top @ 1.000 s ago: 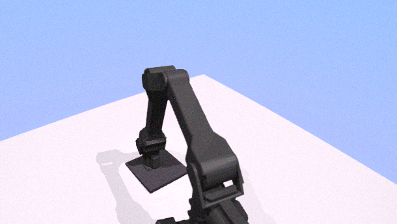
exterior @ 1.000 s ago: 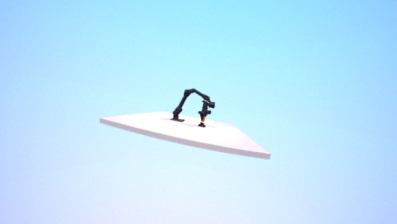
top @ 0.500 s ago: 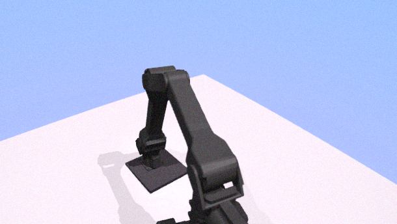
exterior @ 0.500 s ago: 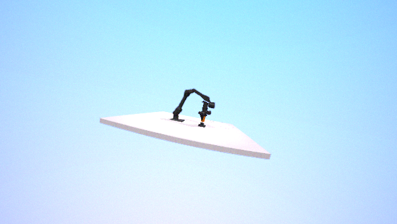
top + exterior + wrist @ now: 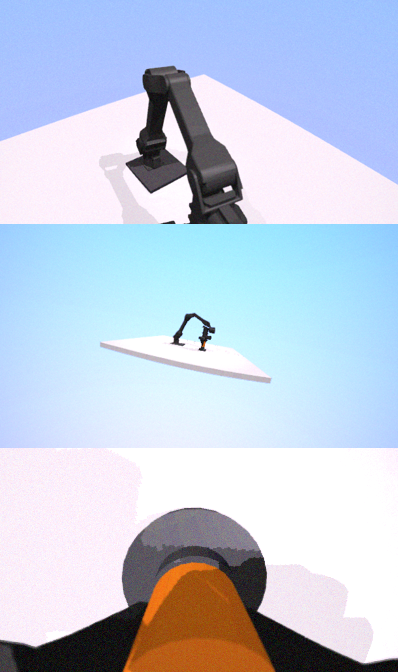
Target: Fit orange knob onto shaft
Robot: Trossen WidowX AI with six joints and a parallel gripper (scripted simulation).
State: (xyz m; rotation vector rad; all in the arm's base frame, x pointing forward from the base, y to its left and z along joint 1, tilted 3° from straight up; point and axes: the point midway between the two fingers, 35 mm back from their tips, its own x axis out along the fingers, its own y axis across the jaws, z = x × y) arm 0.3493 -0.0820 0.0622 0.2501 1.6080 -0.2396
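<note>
Now: the dark pedestal 20 mm below my gripper tip. From my gripper tip the other things lie so: orange knob (30 mm above).
</note>
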